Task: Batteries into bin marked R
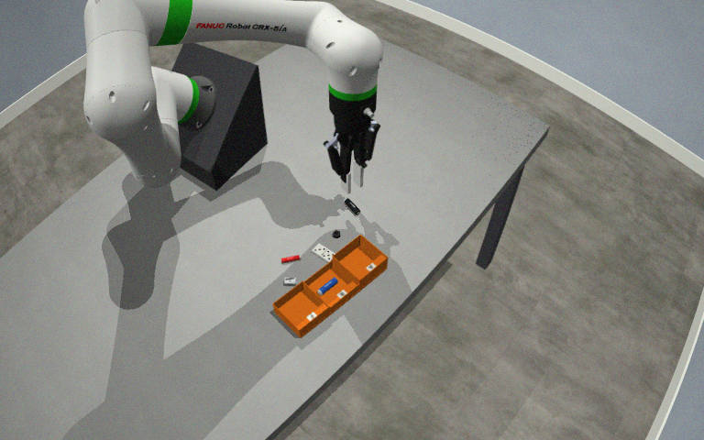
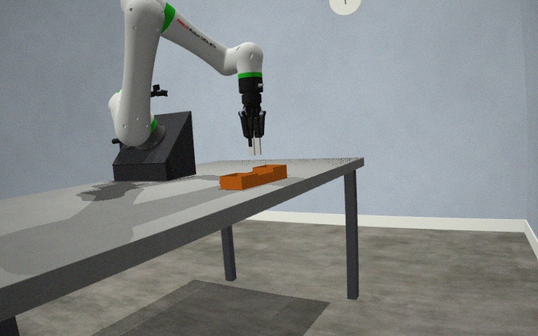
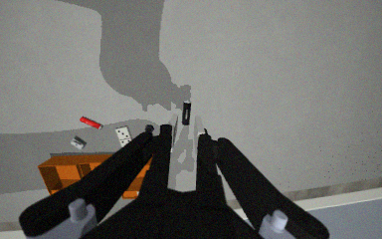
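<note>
The black battery lies 100 mm below my hand. Also, from my hand: black nut: 10 mm ahead, 90 mm to the right, 100 mm below; white domino: 20 mm ahead, 140 mm to the right, 100 mm below; red battery: 40 mm behind, 200 mm to the right, 100 mm below.
</note>
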